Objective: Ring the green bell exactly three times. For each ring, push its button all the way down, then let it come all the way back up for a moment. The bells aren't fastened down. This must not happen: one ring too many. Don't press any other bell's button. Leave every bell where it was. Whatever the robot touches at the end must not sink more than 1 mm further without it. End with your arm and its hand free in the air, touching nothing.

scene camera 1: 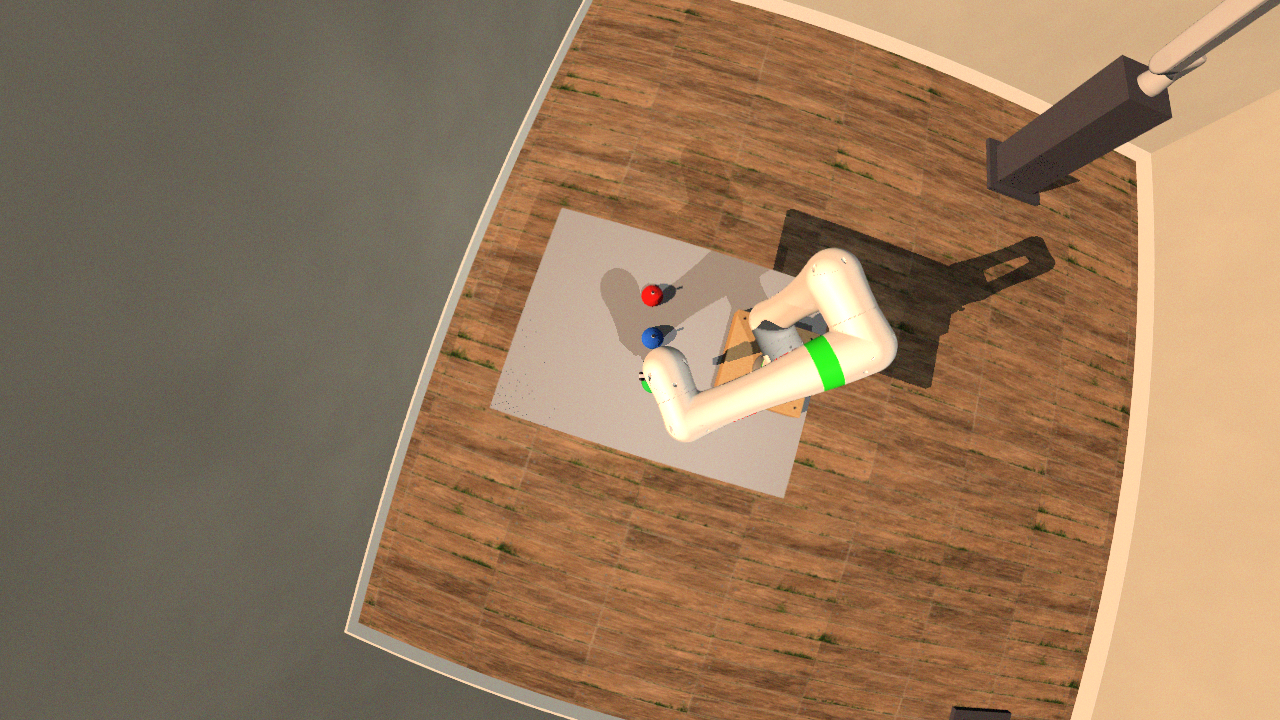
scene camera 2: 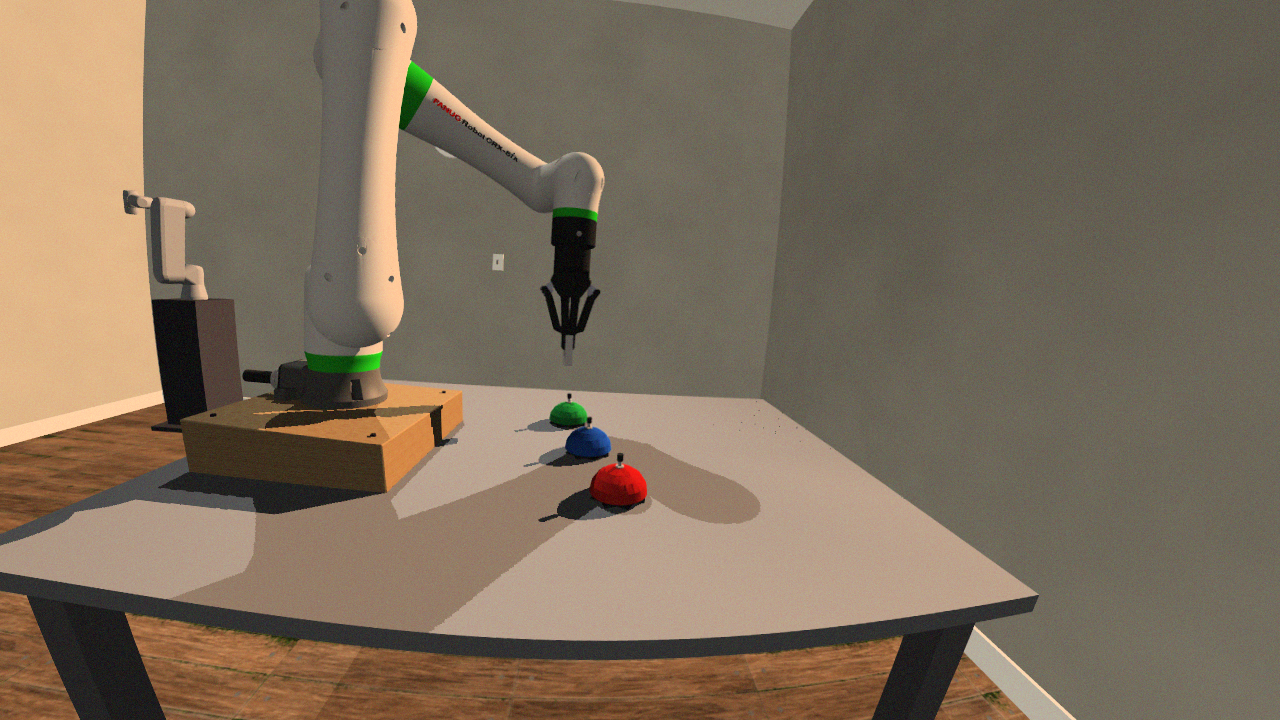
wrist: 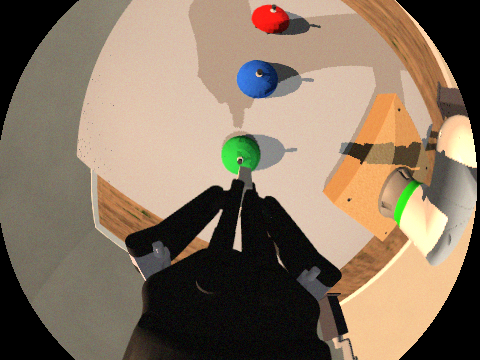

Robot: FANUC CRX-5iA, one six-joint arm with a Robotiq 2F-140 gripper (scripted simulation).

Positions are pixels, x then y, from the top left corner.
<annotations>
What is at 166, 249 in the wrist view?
The gripper.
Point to a blue bell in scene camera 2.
587, 442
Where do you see a green bell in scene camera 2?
569, 414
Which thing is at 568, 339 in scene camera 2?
The gripper.
</annotations>
